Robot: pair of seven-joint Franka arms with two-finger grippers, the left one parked.
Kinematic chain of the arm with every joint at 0, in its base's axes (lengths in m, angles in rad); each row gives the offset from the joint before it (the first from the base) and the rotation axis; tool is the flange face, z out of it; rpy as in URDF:
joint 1: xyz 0 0 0.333 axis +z
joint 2: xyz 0 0 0 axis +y
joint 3: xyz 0 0 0.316 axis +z
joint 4: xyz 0.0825 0 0 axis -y
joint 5: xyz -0.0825 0 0.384 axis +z
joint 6: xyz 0 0 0 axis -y
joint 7: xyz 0.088 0 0 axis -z
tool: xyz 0 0 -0.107 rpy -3.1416 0 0
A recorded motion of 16 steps. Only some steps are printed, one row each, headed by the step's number.
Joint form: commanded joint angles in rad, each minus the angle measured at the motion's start. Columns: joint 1, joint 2, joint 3, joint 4, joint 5, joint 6, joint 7.
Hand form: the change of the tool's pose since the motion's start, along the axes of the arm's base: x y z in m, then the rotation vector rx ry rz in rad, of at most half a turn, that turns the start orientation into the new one. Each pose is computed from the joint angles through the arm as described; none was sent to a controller.
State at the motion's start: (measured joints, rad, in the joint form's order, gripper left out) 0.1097 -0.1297 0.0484 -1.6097 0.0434 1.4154 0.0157
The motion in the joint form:
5: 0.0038 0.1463 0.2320 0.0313 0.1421 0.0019 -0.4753
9: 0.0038 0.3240 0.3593 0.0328 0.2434 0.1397 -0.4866
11: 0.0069 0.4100 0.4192 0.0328 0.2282 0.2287 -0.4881
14: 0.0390 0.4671 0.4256 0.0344 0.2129 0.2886 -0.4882
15: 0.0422 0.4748 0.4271 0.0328 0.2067 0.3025 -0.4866
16: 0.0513 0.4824 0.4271 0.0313 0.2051 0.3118 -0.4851
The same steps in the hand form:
5: 0.0023 0.1417 -0.0591 0.1864 0.1122 0.7093
9: 0.0212 0.2219 -0.1380 0.3547 0.1647 0.7979
11: 0.0276 0.2546 -0.1767 0.3833 0.1639 0.8334
14: 0.0301 0.2763 -0.2044 0.3911 0.1622 0.8540
15: 0.0310 0.2788 -0.2087 0.3884 0.1574 0.8549
16: 0.0295 0.2839 -0.2132 0.3889 0.1589 0.8596

